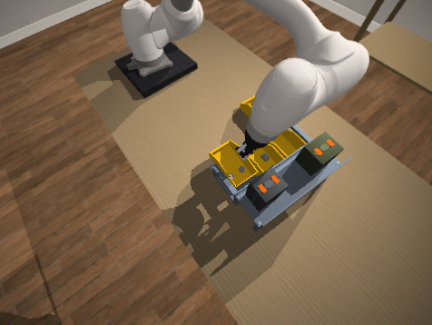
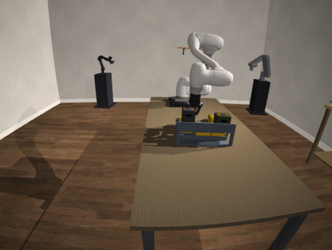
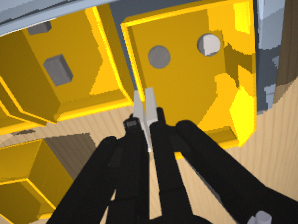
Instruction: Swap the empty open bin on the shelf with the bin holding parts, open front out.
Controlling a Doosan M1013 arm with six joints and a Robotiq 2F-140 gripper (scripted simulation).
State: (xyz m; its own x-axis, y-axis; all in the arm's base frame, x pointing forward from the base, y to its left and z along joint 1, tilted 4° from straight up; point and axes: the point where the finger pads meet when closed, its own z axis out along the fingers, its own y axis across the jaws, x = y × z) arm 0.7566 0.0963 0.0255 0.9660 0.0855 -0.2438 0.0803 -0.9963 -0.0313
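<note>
Now: hand 40 mm past the shelf lip, 60 mm to the right of it and 90 mm above it. Round my hand: dark grey box 160 mm ahead, 40 mm to the right, 70 mm above; then green box 150 mm ahead, 190 mm to the left, 50 mm above.
</note>
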